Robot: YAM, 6 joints.
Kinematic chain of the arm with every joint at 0, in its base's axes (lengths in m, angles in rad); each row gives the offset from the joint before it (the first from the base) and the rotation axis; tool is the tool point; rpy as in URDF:
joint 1: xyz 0 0 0.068 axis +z
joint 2: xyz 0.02 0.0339 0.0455 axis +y
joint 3: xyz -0.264 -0.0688 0 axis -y
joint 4: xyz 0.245 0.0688 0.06 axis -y
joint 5: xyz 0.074 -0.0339 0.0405 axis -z
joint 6: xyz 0.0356 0 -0.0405 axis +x
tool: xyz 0 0 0 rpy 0 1.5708 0
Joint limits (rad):
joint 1: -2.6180..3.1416
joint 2: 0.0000..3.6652
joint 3: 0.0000..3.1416
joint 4: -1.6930..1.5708
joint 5: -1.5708..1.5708
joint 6: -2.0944..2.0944
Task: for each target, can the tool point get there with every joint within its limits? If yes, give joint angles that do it. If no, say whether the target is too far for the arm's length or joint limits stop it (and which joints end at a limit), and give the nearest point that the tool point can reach.
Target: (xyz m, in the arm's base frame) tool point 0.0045 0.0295 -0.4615
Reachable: no: joint limits stop it (at a limit: joint 2) | nearest point 0.0133 0.0874 -0.3429 | short by 0.132 m
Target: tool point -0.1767 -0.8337 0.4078
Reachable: no: too far | nearest point -0.1265 -0.5968 0.3222 | short by 0.257 m
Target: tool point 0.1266 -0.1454 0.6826
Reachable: yes | joints -0.7838 1.5155 2.3452 0.0786 0.3924 -1.1424
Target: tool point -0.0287 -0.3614 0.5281
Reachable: yes | joints -1.5903 1.6766 1.7756 0.6310 0.6547 0.8500
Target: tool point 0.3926 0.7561 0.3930
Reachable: no: too far | nearest point 0.2826 0.5443 0.3128 | short by 0.252 m
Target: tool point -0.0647 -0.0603 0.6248
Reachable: yes | joints 0.6342 0.7519 2.0378 -0.4661 0.2914 1.1588
